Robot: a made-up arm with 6 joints. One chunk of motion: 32 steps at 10 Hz.
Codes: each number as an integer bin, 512 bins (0 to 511) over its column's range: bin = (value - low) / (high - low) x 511, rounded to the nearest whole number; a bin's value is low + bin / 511 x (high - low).
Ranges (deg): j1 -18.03..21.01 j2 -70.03..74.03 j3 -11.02..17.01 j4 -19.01..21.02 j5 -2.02..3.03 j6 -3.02..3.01
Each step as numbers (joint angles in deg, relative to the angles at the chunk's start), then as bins.
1 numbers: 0.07 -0.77 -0.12 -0.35 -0.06 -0.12
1 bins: 237 246 199 238 198 246
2 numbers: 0.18 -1.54 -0.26 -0.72 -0.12 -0.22
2 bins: 238 243 196 233 192 237
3 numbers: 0.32 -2.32 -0.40 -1.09 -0.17 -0.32
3 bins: 240 240 194 229 187 229
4 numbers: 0.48 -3.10 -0.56 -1.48 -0.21 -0.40
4 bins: 242 237 191 224 183 222
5 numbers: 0.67 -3.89 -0.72 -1.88 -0.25 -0.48
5 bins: 245 235 188 219 179 215
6 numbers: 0.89 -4.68 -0.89 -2.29 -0.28 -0.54
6 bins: 248 232 185 213 176 210
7 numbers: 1.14 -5.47 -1.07 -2.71 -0.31 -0.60
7 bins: 251 229 181 208 173 205
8 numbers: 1.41 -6.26 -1.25 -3.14 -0.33 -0.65
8 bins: 254 226 178 203 171 201
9 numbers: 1.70 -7.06 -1.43 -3.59 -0.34 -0.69
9 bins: 258 223 175 197 170 197
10 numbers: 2.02 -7.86 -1.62 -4.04 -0.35 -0.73
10 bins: 262 221 171 191 169 194
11 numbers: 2.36 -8.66 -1.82 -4.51 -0.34 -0.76
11 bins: 267 218 168 185 170 192
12 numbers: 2.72 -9.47 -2.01 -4.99 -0.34 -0.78
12 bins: 272 215 164 179 170 190
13 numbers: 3.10 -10.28 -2.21 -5.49 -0.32 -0.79
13 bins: 277 212 161 173 172 189
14 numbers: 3.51 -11.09 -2.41 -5.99 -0.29 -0.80
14 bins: 282 209 157 166 175 188
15 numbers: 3.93 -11.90 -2.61 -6.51 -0.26 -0.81
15 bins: 287 206 153 160 178 187
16 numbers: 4.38 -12.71 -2.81 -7.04 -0.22 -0.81
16 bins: 293 203 150 153 182 187
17 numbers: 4.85 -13.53 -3.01 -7.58 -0.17 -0.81
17 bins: 299 200 146 146 187 187
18 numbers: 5.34 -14.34 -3.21 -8.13 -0.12 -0.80
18 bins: 306 198 142 139 192 188
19 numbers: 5.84 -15.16 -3.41 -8.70 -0.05 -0.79
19 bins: 312 195 139 132 199 189
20 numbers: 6.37 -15.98 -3.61 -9.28 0.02 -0.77
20 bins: 319 192 135 124 206 191
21 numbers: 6.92 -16.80 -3.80 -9.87 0.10 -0.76
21 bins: 327 189 132 117 215 192
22 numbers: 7.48 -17.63 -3.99 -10.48 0.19 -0.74
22 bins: 334 186 128 109 224 193
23 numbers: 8.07 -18.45 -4.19 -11.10 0.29 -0.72
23 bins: 342 183 125 101 234 195
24 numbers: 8.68 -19.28 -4.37 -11.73 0.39 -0.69
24 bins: 350 180 121 93 244 197
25 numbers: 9.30 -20.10 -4.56 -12.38 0.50 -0.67
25 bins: 358 177 118 85 255 199
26 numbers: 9.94 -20.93 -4.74 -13.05 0.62 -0.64
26 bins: 366 174 114 76 267 202
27 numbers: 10.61 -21.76 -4.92 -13.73 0.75 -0.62
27 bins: 375 171 111 67 280 203
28 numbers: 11.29 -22.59 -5.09 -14.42 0.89 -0.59
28 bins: 384 168 108 59 294 206
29 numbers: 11.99 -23.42 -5.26 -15.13 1.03 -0.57
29 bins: 393 165 105 50 309 208
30 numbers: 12.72 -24.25 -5.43 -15.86 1.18 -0.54
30 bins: 402 162 102 40 324 210
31 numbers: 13.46 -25.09 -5.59 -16.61 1.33 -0.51
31 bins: 412 159 99 31 339 213
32 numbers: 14.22 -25.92 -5.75 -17.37 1.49 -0.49
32 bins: 422 156 96 21 355 214
